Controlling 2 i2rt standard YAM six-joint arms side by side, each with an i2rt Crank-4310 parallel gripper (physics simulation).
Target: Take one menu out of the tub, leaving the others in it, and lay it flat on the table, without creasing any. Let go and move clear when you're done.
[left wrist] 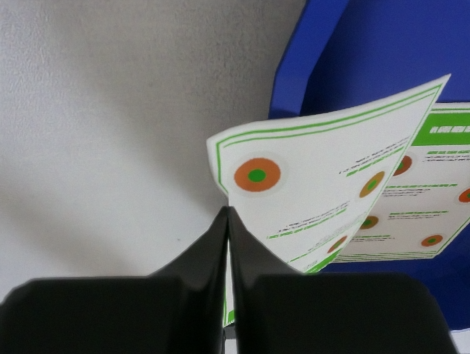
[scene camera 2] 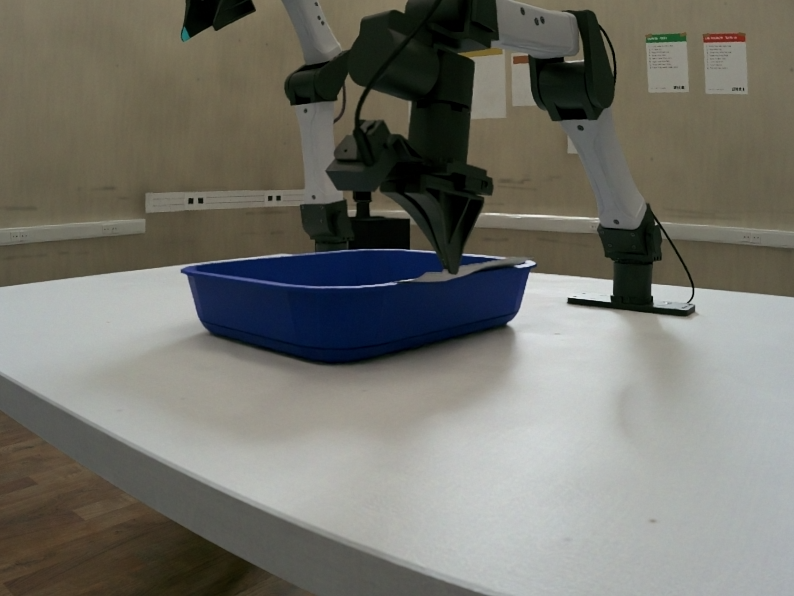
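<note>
The blue tub [scene camera 2: 359, 323] [left wrist: 385, 45] stands on the white table [scene camera 2: 481, 449] [left wrist: 100, 125]. One white menu [scene camera 2: 493, 268] [left wrist: 310, 165] with green borders and orange dots lies tilted across the tub's rim, partly outside it, and looks curved. My left gripper [scene camera 2: 452, 269] [left wrist: 228, 210] is shut on this menu's outer edge, at rim height. In the left wrist view another menu [left wrist: 430, 185] lies inside the tub, partly hidden under the held one; how many lie there cannot be told. My right gripper [scene camera 2: 203, 30] hangs open at the top left, partly cut off, away from the tub.
The left arm's base plate [scene camera 2: 590, 301] stands on the table to the right of the tub. The right arm's lower link [scene camera 2: 315, 147] rises behind the tub. The table's front edge [scene camera 2: 192, 493] runs across the lower left. Posters [scene camera 2: 667, 64] hang on the wall.
</note>
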